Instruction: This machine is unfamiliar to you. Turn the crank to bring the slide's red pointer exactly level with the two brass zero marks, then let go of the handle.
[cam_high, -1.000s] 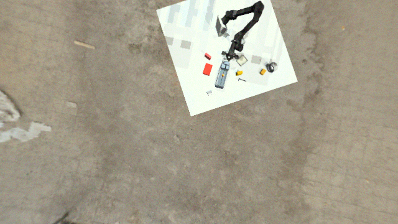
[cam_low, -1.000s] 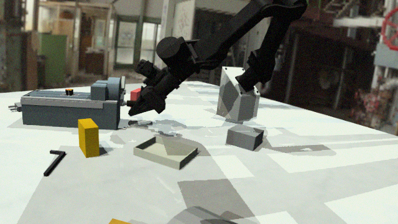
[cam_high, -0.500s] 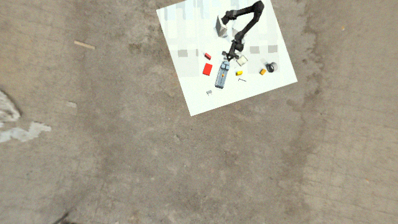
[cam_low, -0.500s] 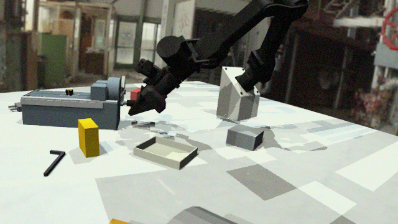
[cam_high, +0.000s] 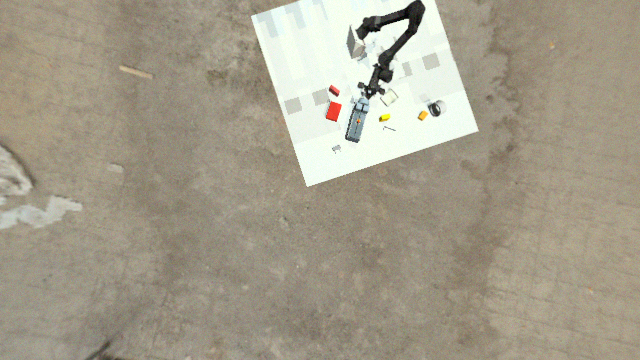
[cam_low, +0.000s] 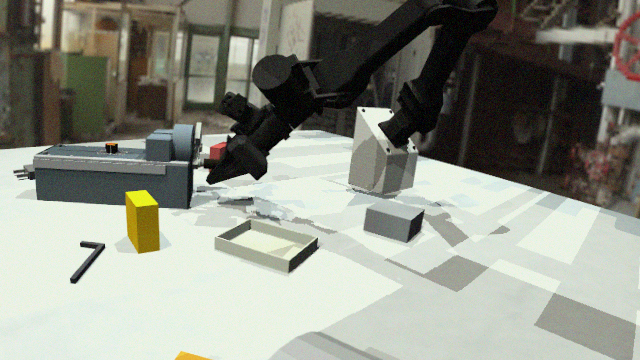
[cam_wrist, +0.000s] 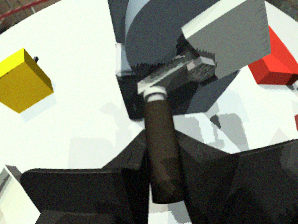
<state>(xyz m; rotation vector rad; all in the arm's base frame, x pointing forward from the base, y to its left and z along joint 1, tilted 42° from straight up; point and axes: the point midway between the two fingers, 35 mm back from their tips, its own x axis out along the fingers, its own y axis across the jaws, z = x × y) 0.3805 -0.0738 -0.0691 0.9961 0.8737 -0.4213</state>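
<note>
Now: the red pointer 11 cm ahead of my gripper tip, 13 cm to the right of it and 4 cm above it. Round my gripper tip: shallow grey tray (4 cm ahead, 17 cm to the left, 4 cm below); dark crank handle (1 cm behind, 1 cm to the left, 3 cm above); yellow block (16 cm ahead, 7 cm to the left, 1 cm below).
</note>
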